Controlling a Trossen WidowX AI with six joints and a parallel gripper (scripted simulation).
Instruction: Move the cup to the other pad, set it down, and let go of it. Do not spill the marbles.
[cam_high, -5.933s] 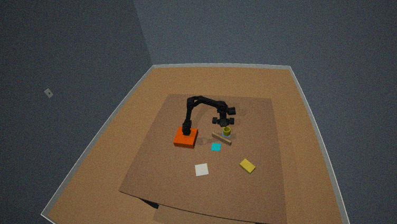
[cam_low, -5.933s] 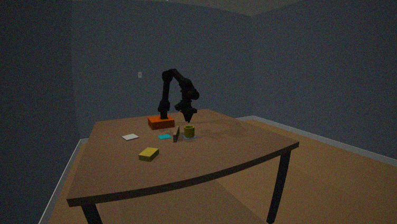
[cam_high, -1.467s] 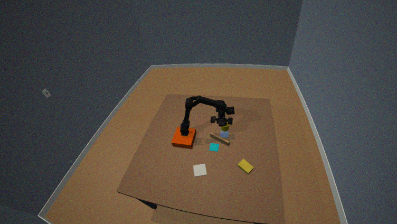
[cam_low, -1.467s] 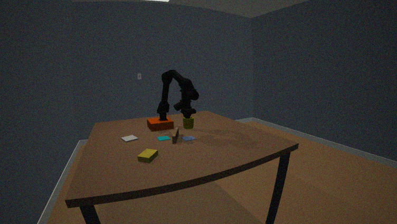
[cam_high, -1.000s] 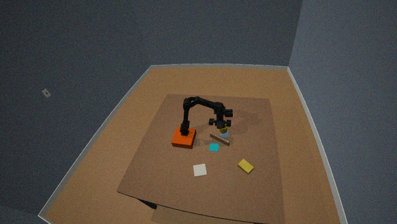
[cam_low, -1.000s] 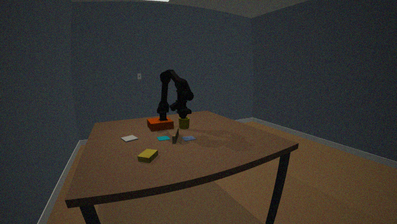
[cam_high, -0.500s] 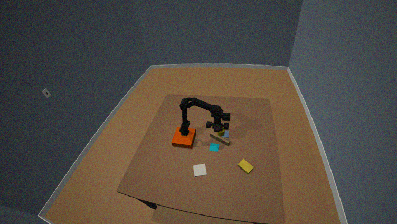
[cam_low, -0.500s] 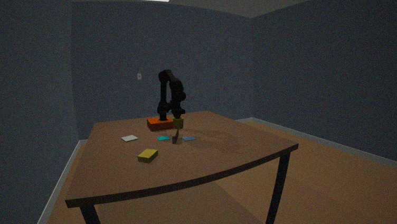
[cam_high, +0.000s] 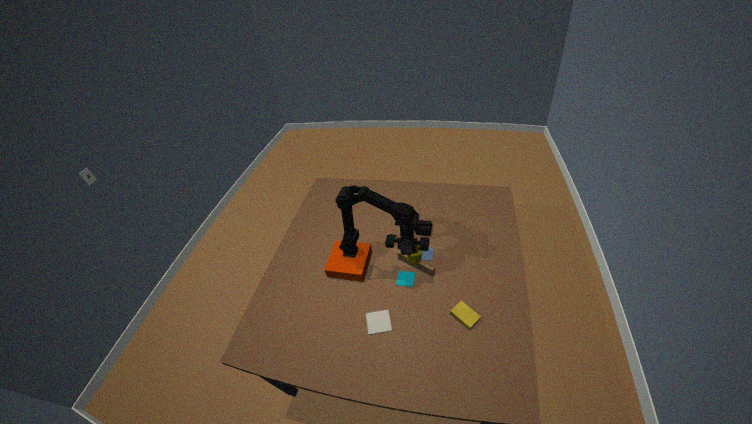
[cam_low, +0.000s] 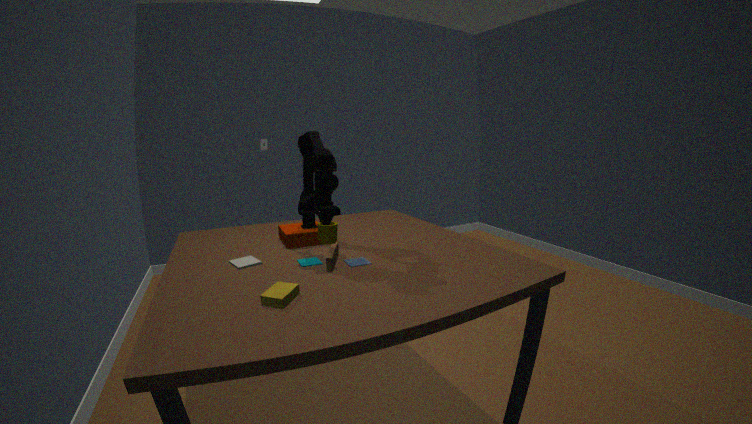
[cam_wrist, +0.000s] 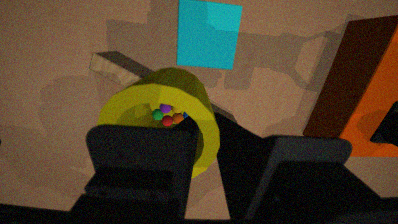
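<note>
Right now the cyan pad is 12 cm below my gripper tip and 6 cm to the right of it. Round my gripper tip: cup: 2 cm ahead; then white square: 30 cm to the right, 11 cm below, 8 cm behind; then wooden bar: 9 cm below, 3 cm ahead, 2 cm to the left.
</note>
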